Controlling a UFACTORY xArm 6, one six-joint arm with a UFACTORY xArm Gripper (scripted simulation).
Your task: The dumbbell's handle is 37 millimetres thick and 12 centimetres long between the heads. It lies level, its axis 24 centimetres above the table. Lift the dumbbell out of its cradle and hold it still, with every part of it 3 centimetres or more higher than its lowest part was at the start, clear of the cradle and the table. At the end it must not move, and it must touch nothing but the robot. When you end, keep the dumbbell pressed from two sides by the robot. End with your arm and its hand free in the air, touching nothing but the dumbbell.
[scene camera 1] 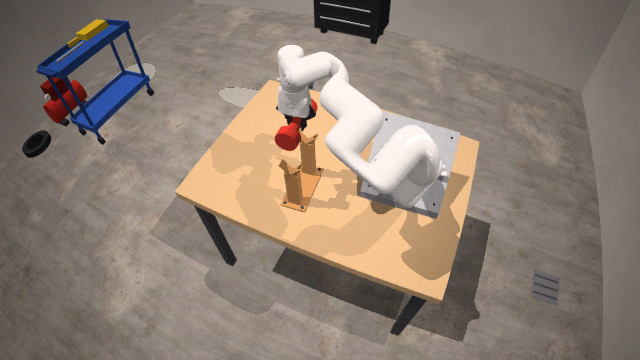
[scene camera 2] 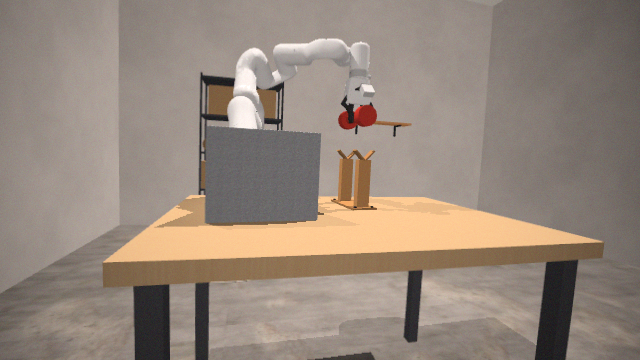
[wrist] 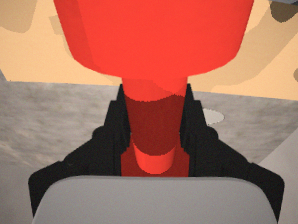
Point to a wooden cradle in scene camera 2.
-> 363, 166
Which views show my gripper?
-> Scene camera 1, scene camera 2 and the wrist view: all of them.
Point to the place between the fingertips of my gripper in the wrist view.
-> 155, 97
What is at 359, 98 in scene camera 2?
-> My gripper.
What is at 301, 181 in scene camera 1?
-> A wooden cradle.
